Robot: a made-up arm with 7 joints.
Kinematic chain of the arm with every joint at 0, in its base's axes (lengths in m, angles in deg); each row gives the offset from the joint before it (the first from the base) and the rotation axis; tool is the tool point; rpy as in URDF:
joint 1: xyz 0 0 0.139 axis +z
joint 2: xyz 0 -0.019 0.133 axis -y
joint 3: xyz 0 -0.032 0.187 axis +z
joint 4: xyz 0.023 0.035 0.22 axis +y
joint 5: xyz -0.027 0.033 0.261 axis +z
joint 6: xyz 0 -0.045 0.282 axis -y
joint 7: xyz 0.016 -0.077 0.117 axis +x
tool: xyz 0 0 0 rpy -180 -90 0
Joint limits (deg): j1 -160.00..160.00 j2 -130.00..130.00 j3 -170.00..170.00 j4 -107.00..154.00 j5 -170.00..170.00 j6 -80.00..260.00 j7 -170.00..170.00
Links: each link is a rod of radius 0.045 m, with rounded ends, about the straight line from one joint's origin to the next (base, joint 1, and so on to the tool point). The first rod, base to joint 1, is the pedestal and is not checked.
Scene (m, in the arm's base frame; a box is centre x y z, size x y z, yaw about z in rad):
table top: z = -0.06
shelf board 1: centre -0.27 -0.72 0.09 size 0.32 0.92 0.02 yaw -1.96
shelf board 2: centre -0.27 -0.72 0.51 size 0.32 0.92 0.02 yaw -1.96
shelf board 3: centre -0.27 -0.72 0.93 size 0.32 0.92 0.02 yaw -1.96
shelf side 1: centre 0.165 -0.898 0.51 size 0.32 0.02 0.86 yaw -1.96
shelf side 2: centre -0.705 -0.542 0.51 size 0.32 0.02 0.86 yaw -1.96
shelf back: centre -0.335 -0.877 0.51 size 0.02 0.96 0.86 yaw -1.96
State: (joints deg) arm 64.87 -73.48 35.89 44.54 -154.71 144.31 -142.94
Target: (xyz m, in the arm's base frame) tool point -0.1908 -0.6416 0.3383
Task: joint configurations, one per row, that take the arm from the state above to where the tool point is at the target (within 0.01 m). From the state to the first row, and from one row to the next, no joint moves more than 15 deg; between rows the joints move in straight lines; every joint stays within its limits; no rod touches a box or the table.
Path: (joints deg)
1: 56.95 -74.45 36.72 29.68 -153.75 146.00 -144.61
2: 49.03 -75.41 37.55 14.83 -152.78 147.68 -146.27
3: 41.11 -76.38 38.37 -0.03 -151.82 149.37 -147.94
4: 33.19 -77.35 39.20 -14.88 -150.85 151.06 -149.60
5: 25.27 -78.31 40.03 -29.74 -149.89 152.74 -151.27
6: 17.35 -79.28 40.86 -44.59 -148.93 154.43 -152.93
7: 2.61 -85.90 53.38 -58.80 -140.42 161.45 -150.44
8: -12.14 -92.52 65.90 -73.01 -131.92 168.48 -147.94
9: -26.88 -99.14 78.42 -87.22 -123.42 175.50 -145.44
10: -41.63 -105.77 90.94 -101.43 -114.92 182.52 -142.94
11: -48.25 -103.56 91.29 -90.43 -117.23 179.88 -142.94
12: -54.86 -101.36 91.65 -79.43 -119.55 177.24 -142.94
13: -61.48 -99.15 92.00 -68.44 -121.86 174.60 -142.94

